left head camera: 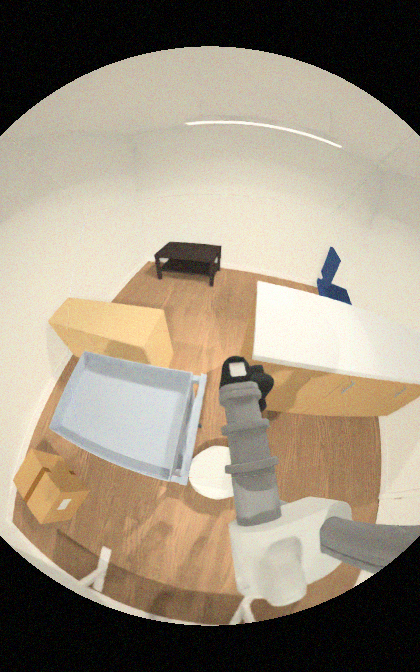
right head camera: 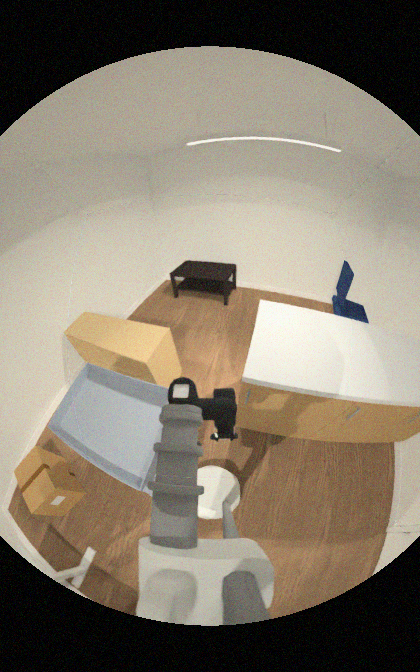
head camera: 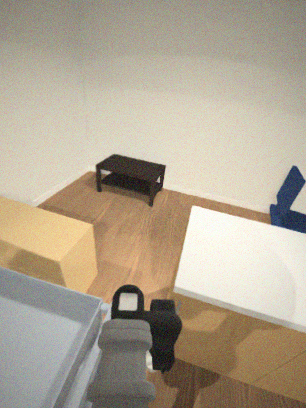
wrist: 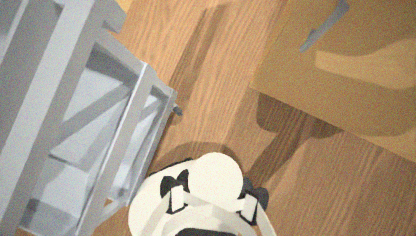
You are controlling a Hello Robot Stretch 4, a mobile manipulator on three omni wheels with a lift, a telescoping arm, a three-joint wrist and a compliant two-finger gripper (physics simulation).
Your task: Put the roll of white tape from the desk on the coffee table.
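Frame: origin at the robot's base, x ahead, y left, z up, level; metres.
Seen in the pictures: gripper, fingertip midpoint: [head camera: 152,368] [wrist: 214,187].
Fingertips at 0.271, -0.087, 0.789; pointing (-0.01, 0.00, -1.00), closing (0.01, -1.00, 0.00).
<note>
A point is followed by its place in that frame, as x, y, z.
The roll of white tape [wrist: 216,175] @[0.290, -0.088, 0.823] shows as a pale disc between the fingertips in the wrist view, with the round white robot base below it. My gripper [wrist: 214,187] @[0.271, -0.087, 0.789] [right head camera: 223,436] is shut on the roll and holds it in the air, pointing down over the floor. In the head view, a bit of white shows under the black wrist; the arm hides the rest. The dark coffee table [head camera: 132,166] @[2.671, 0.107, 0.422] [left head camera: 192,250] [right head camera: 204,269] stands far ahead by the back wall, with a lower shelf. No objects show on its top. The desk's top is not in view.
A grey-blue cart [head camera: 30,340] @[0.345, 0.325, 0.766] [left head camera: 115,415] [right head camera: 110,420] stands close on the left. A white-topped cabinet [head camera: 240,255] [left head camera: 300,330] [right head camera: 295,350] is on the right. A wooden box unit [head camera: 45,230] @[1.067, 0.619, 0.583] [left head camera: 110,320] lies beyond the cart. A blue chair [head camera: 291,190] @[1.566, -1.457, 0.810] stands behind the cabinet.
</note>
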